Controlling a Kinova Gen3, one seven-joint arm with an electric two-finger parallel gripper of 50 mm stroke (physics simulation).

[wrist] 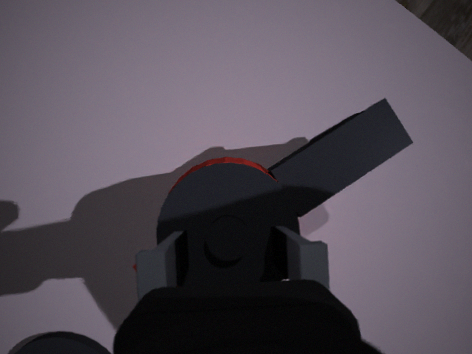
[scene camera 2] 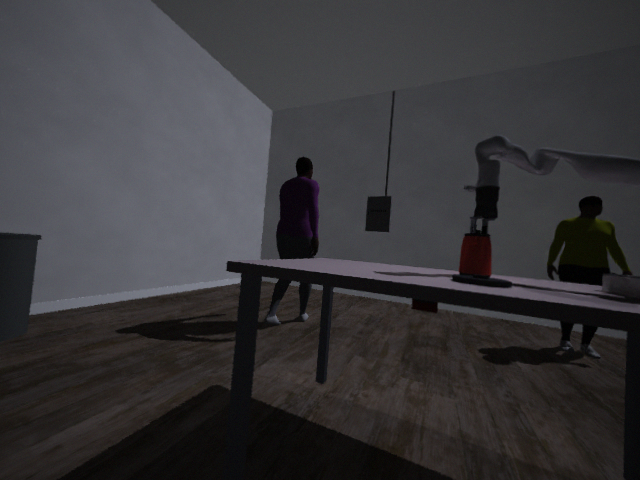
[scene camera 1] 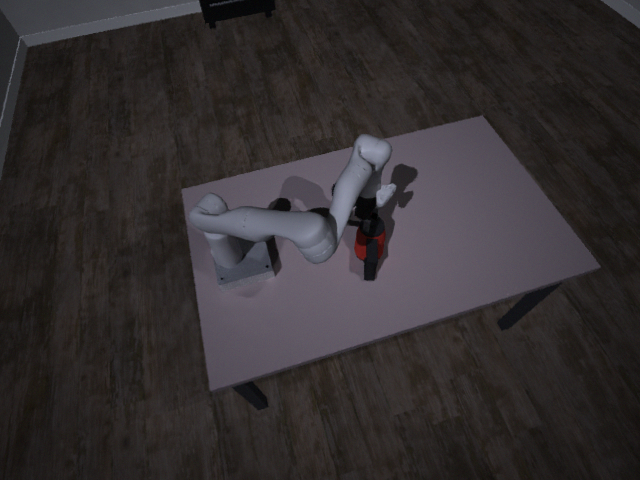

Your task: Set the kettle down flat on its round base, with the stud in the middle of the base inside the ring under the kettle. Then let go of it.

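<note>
The red kettle (scene camera 1: 362, 249) (scene camera 2: 475, 256) (wrist: 215, 190), with a dark lid, round knob (wrist: 225, 245) and dark handle (scene camera 1: 370, 266) (wrist: 345, 155), stands upright on the table beside its round base. The dark, flat round base (scene camera 2: 493, 282) (wrist: 57, 344) lies apart from the kettle at lower left in the wrist view; the arm hides much of it in scene camera 1. Its stud and the ring under the kettle do not show. My gripper (scene camera 1: 369, 220) (scene camera 2: 479, 228) (wrist: 230, 247) points down at the lid, open, its fingers on either side of the knob, holding nothing.
The pink table (scene camera 1: 454, 248) (scene camera 2: 351, 268) carries the arm's grey mounting block (scene camera 1: 248, 266) near its left end in scene camera 1. A person in purple (scene camera 2: 298, 211) and one in yellow-green (scene camera 2: 586, 242) stand beyond the table. A grey bin (scene camera 2: 15, 284) stands at far left.
</note>
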